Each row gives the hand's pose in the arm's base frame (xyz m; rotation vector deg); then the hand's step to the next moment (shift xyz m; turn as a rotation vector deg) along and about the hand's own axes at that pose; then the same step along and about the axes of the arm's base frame.
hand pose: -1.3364 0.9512 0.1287 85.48 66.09 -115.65
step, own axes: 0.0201 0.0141 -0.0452 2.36 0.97 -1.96
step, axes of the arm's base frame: 0.0300 0.0306 -0.0285 1.01 1.36 -2.74
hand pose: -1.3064 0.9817 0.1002 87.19 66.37 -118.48
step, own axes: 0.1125 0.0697 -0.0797 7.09 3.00 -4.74
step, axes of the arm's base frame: 0.0549 0.0398 -0.1388 2.35 3.16 -8.14
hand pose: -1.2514 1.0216 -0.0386 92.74 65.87 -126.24
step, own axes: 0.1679 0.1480 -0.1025 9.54 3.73 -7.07
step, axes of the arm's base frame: 0.0908 0.0155 -0.2283 3.51 4.92 -10.88
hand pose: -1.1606 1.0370 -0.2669 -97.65 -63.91 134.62
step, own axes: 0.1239 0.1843 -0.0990 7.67 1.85 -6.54
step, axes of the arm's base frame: 0.1017 -0.0332 -0.2184 3.11 5.26 -8.23
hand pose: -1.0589 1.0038 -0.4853 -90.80 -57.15 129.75
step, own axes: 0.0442 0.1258 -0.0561 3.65 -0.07 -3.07
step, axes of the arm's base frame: 0.0582 -0.0487 -0.1232 1.25 3.20 -3.31
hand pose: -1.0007 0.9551 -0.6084 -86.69 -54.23 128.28
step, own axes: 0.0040 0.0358 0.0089 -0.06 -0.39 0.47
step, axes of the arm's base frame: -0.0051 -0.0277 -0.0241 -0.45 0.09 0.41
